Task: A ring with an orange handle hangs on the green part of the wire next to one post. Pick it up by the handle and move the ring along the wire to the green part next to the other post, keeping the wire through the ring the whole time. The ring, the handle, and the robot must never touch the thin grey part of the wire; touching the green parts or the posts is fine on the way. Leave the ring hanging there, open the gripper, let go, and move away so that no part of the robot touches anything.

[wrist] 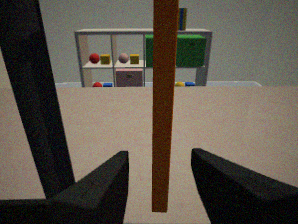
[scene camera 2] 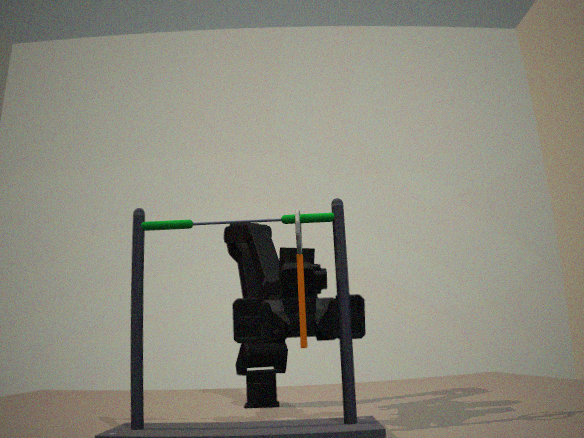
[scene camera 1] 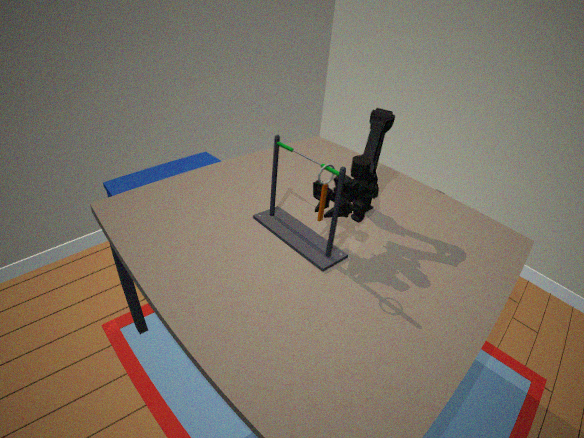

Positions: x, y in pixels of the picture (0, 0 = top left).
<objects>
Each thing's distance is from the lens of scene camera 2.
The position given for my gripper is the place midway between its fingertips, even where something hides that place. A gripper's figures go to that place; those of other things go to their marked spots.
my gripper [scene camera 2: 303, 327]: 65 cm
ring [scene camera 2: 300, 266]: 65 cm
</objects>
